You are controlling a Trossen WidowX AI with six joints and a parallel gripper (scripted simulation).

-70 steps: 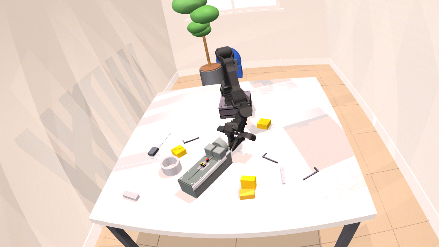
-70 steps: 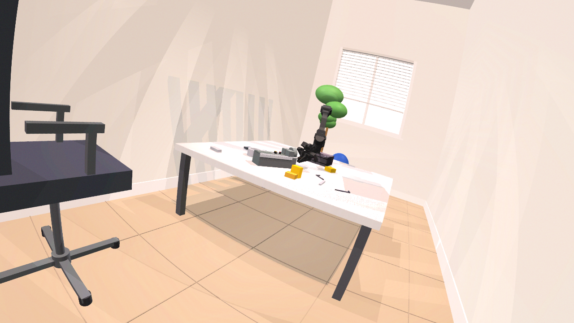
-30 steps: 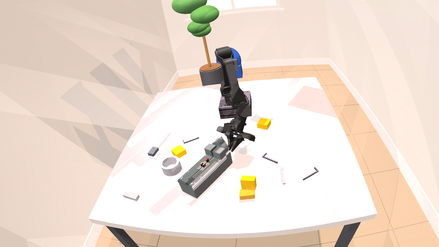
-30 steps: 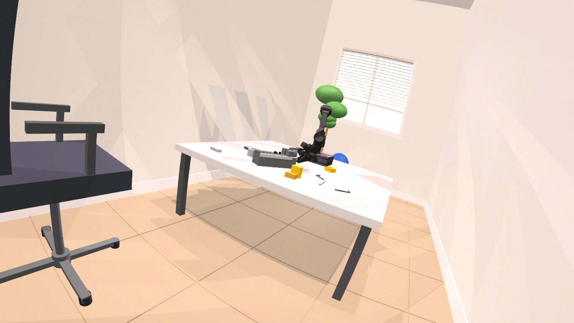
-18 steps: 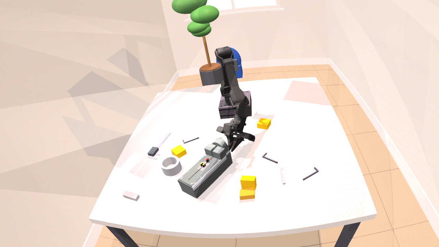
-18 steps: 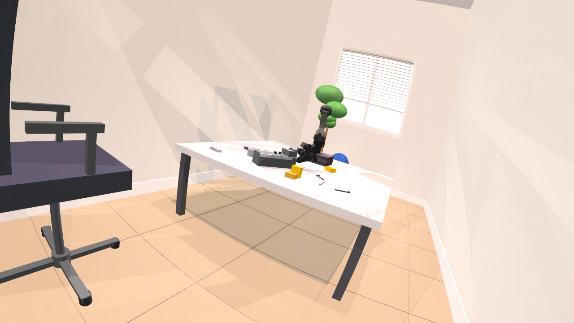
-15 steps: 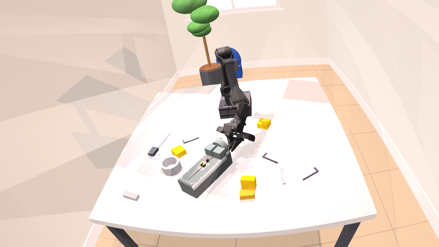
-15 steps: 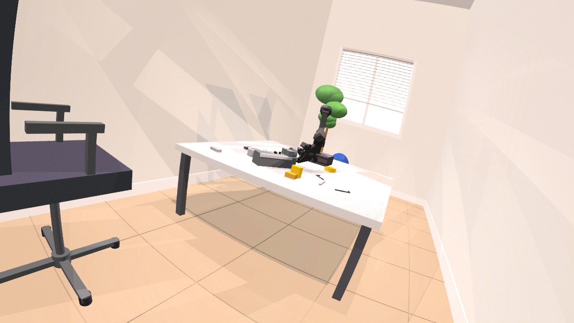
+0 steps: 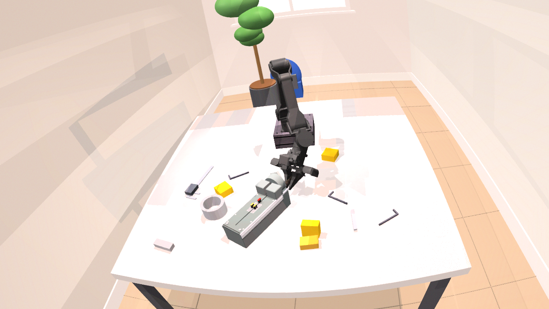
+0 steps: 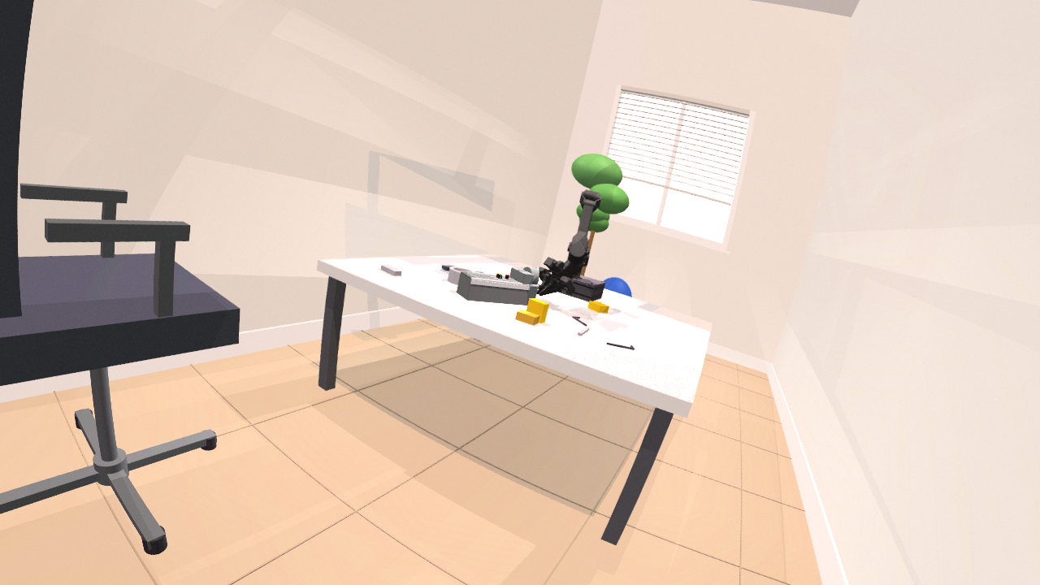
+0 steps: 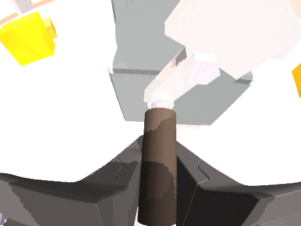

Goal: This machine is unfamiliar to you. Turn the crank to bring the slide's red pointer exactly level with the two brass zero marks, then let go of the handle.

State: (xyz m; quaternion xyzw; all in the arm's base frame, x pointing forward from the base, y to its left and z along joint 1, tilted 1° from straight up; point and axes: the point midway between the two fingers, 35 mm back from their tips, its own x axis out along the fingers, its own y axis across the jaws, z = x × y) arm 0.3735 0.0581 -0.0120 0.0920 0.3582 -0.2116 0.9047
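The brown crank handle lies 30 mm above my gripper tip, 20 mm behind it and 10 mm to the left of it. The rest, counted from my gripper tip: red pointer: 110 mm ahead, 70 mm to the right, 50 mm above.
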